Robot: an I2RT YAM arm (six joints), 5 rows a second.
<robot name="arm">
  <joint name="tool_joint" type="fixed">
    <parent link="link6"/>
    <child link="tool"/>
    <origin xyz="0 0 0" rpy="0 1.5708 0"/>
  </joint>
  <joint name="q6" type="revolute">
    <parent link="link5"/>
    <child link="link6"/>
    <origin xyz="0.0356 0 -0.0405" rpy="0 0 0"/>
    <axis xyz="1 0 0"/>
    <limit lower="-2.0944" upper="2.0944"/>
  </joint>
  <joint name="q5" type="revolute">
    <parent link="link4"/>
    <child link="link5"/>
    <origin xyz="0.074 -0.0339 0.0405" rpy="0 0 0"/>
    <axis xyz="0 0 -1"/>
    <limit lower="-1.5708" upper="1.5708"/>
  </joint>
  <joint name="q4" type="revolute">
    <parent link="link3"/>
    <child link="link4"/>
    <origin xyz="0.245 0.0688 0.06" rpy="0 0 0"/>
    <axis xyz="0 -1 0"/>
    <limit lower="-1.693" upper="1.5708"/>
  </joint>
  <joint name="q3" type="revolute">
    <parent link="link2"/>
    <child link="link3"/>
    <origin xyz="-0.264 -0.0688 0" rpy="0 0 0"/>
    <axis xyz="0 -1 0"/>
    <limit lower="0" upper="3.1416"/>
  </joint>
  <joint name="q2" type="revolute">
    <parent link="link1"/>
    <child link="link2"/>
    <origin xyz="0.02 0.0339 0.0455" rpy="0 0 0"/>
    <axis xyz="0 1 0"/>
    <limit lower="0" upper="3.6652"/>
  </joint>
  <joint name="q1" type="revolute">
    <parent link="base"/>
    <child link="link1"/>
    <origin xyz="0 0 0.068" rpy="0 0 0"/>
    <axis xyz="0 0 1"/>
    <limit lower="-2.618" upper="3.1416"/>
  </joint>
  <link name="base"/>
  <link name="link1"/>
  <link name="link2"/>
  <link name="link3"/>
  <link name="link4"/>
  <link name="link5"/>
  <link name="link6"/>
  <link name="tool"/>
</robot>
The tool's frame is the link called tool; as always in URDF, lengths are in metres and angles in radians.
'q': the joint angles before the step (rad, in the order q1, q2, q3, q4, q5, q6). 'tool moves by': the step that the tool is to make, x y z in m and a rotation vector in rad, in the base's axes. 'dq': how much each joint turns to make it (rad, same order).
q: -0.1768, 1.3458, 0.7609, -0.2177, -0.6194, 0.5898
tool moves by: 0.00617, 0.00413, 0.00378, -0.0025, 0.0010, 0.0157
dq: 0.0191, 0.0184, 0.0302, -0.0119, 0.0043, 0.0008
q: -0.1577, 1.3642, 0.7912, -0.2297, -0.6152, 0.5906
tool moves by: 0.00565, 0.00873, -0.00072, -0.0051, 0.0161, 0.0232
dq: 0.0353, 0.0237, 0.0202, -0.0092, 0.0136, 0.0045
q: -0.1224, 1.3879, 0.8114, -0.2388, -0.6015, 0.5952
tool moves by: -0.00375, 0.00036, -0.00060, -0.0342, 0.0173, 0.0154
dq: 0.0015, -0.0080, 0.0028, -0.0471, 0.0173, -0.0416
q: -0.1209, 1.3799, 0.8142, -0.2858, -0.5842, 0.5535
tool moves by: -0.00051, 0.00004, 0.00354, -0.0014, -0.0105, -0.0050
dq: 0.0003, -0.0102, 0.0032, -0.0002, 0.0036, 0.0047
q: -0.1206, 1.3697, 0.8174, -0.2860, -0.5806, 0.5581
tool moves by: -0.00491, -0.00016, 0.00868, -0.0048, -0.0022, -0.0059
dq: -0.0021, -0.0322, 0.0109, -0.0404, 0.0059, -0.0002
